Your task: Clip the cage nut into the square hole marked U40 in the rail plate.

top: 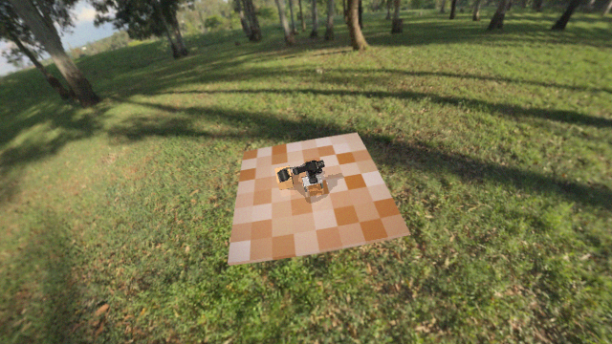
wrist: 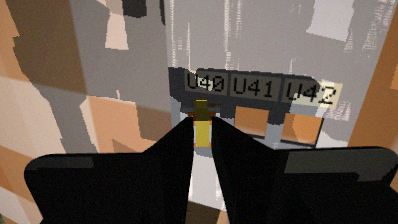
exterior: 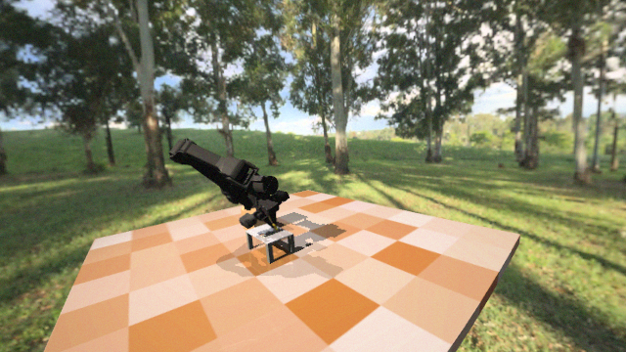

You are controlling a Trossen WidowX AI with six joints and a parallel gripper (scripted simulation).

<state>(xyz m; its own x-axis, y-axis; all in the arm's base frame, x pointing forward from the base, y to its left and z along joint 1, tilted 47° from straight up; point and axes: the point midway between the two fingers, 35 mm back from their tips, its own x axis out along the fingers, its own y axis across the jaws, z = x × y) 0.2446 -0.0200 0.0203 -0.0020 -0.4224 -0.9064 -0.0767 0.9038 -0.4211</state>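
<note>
My gripper tip is now 1 cm above the cage nut.
</note>
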